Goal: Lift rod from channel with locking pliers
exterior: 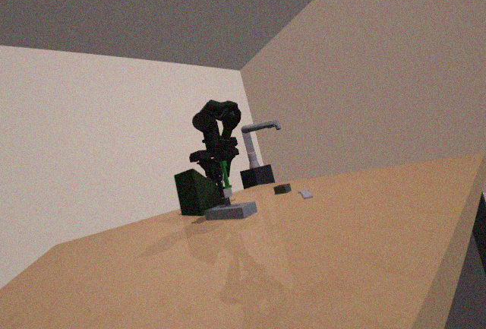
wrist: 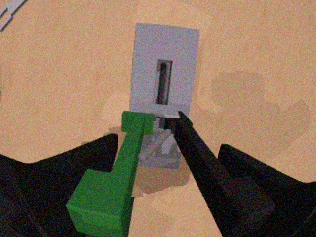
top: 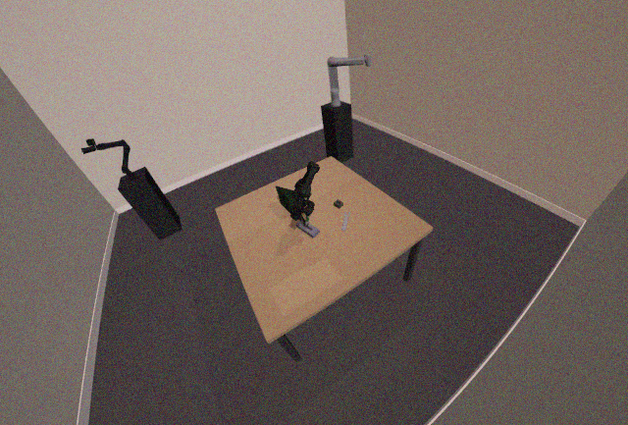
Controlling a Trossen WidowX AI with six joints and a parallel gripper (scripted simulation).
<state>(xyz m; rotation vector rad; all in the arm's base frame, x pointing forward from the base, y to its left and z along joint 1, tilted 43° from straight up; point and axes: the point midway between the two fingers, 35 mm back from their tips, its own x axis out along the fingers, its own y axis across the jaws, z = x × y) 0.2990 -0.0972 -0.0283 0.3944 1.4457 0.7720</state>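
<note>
The grey channel block is 1 cm to the left of my gripper tip and 11 cm below it. From my gripper tip the other things lie so: grey piece: 10 cm ahead, 29 cm to the left, 13 cm below; dark handle: 2 cm to the right; dark rod: 1 cm to the left, 12 cm below.
</note>
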